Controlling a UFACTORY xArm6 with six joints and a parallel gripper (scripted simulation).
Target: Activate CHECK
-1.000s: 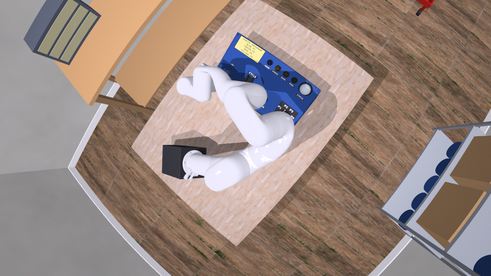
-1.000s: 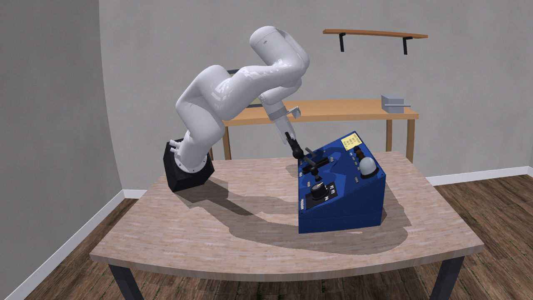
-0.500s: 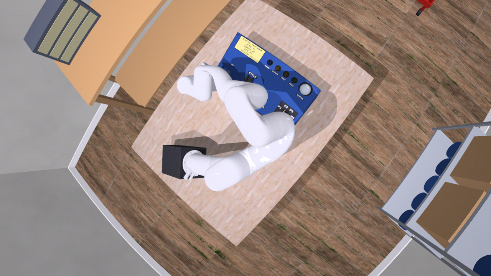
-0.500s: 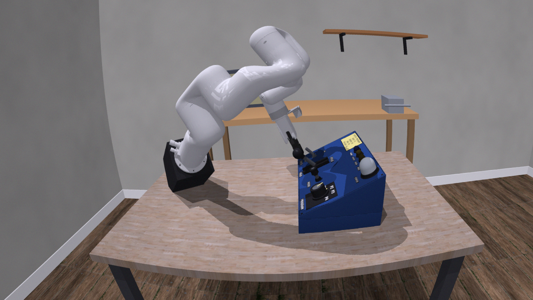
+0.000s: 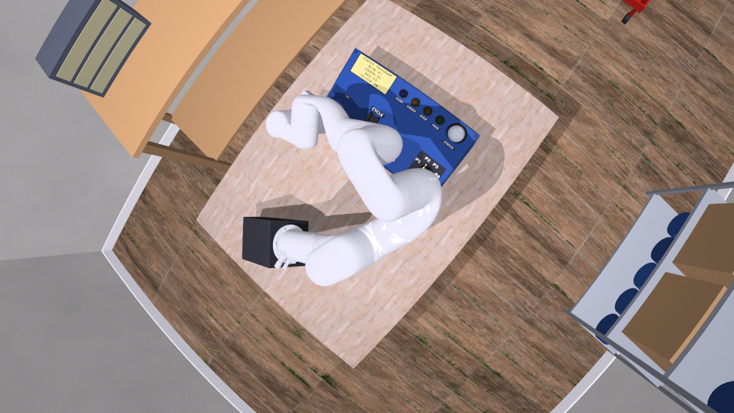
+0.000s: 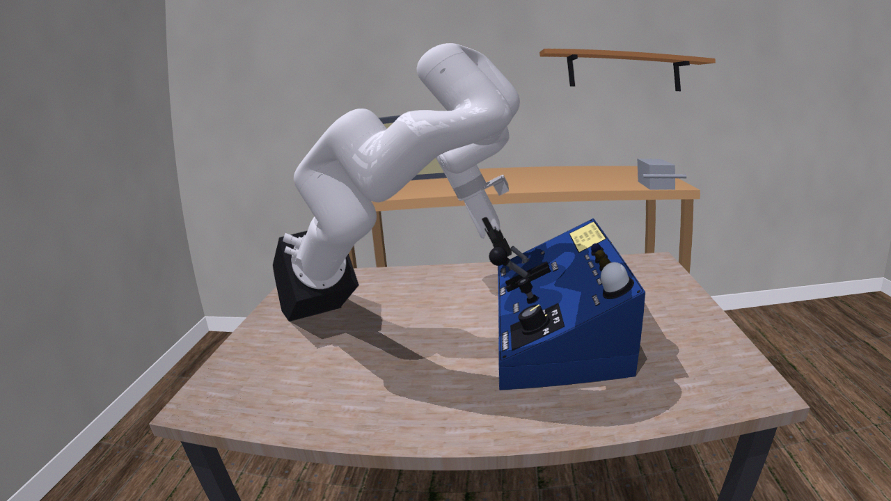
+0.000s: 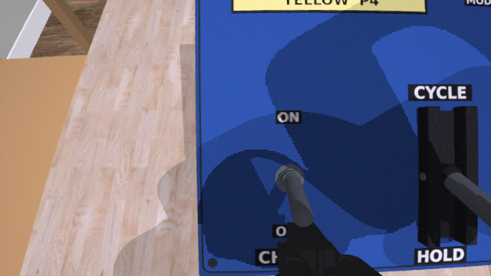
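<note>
My gripper is now 4 cm short of the grey check toggle, 1 cm to the left of it and 2 cm above it. From my hand the other things lie so: blue console: 3 cm ahead, 19 cm to the right, 4 cm below; hold lever: 1 cm behind, 12 cm to the right; mode button: 2 cm behind, 24 cm to the right, 1 cm below.
</note>
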